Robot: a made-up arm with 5 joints.
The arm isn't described. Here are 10 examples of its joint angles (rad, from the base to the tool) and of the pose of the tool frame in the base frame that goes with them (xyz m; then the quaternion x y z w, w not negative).
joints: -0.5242 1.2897 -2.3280 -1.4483 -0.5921
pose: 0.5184 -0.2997 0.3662 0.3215 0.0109 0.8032 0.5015
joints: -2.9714 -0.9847 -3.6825 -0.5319 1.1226
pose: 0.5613 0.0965 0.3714 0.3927 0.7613 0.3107 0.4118
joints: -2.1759 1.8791 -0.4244 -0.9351 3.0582
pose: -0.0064 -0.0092 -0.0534 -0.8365 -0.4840 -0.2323 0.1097
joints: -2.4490 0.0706 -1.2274 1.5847 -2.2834
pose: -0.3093 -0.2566 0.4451 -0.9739 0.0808 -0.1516 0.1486
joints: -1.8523 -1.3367 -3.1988 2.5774 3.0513
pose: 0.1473 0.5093 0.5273 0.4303 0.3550 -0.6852 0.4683
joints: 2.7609 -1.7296 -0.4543 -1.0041 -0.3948
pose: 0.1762 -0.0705 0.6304 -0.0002 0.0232 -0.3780 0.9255
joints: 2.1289 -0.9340 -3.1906 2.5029 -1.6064
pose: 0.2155 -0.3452 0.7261 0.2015 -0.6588 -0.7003 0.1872
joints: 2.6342 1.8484 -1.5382 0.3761 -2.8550
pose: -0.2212 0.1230 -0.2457 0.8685 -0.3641 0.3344 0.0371
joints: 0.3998 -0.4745 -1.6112 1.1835 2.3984
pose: 0.2296 0.0970 0.8145 -0.4868 0.7570 -0.0745 0.4295
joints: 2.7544 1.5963 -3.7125 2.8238 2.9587
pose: -0.4811 0.1962 0.3368 0.9332 -0.0957 0.3325 0.0974
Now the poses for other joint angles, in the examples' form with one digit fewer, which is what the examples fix.
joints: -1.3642 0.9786 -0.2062 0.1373 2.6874
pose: 0.021 -0.102 0.067 -0.395 -0.807 -0.347 0.270
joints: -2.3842 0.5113 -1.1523 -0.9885 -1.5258
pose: -0.376 -0.356 0.435 0.624 -0.285 -0.273 0.675
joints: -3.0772 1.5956 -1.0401 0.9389 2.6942
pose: -0.124 -0.008 -0.117 0.710 0.186 0.667 0.129
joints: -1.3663 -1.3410 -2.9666 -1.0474 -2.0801
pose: -0.125 0.602 0.380 -0.838 -0.312 -0.068 0.442
